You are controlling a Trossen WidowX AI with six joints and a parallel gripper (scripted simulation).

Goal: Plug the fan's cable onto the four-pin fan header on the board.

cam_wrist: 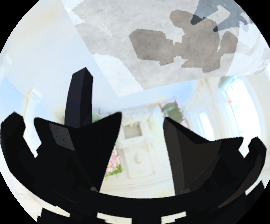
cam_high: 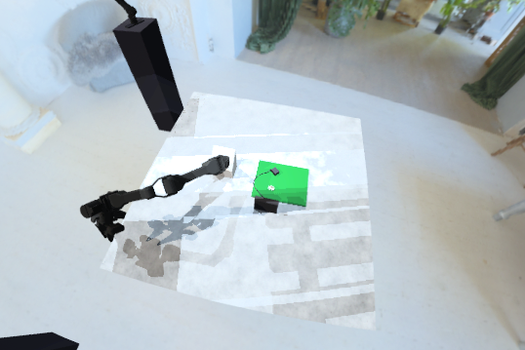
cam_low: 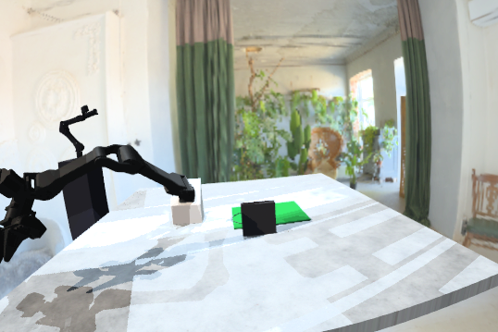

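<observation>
Now: gripper tip 68 cm short of the dark plug, 59 cm to the right of it and 10 cm above it. The rest, counted from my gripper tip: white header: 68 cm ahead, 48 cm to the left, 11 cm below; then green board: 73 cm ahead, 53 cm to the left, 13 cm below; then black fan: 67 cm ahead, 36 cm to the left, 5 cm below.
</observation>
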